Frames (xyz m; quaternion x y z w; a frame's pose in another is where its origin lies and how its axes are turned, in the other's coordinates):
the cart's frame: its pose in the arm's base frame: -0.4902 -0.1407 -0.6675 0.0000 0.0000 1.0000 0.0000
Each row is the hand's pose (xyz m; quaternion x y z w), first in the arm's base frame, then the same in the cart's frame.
Working: the arm's base frame: its pose in the cart's frame: -0.4902 -0.1407 0.6675 0.0000 0.0000 1.0000 0.0000

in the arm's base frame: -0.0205 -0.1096 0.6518 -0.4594 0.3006 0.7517 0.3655
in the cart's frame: -0.4697 -0.0311 1.3193 0.3006 0.4594 -0.3655 0.7517
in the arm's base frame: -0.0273 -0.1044 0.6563 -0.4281 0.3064 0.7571 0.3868
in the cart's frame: -0.4629 -0.0363 1.3238 0.3064 0.4281 -0.3868 0.7571
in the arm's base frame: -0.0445 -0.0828 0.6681 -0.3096 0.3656 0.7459 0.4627
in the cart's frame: -0.4457 -0.0579 1.3356 0.3656 0.3096 -0.4627 0.7459
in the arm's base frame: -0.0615 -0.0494 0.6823 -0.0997 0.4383 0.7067 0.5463
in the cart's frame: -0.4287 -0.0913 1.3498 0.4383 0.0997 -0.5463 0.7067
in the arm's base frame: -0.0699 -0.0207 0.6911 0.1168 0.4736 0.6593 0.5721
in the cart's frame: -0.4203 -0.1200 1.3586 0.4736 -0.1168 -0.5721 0.6593
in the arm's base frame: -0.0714 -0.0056 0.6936 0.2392 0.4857 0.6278 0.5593
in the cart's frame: -0.4188 -0.1351 1.3611 0.4857 -0.2392 -0.5593 0.6278
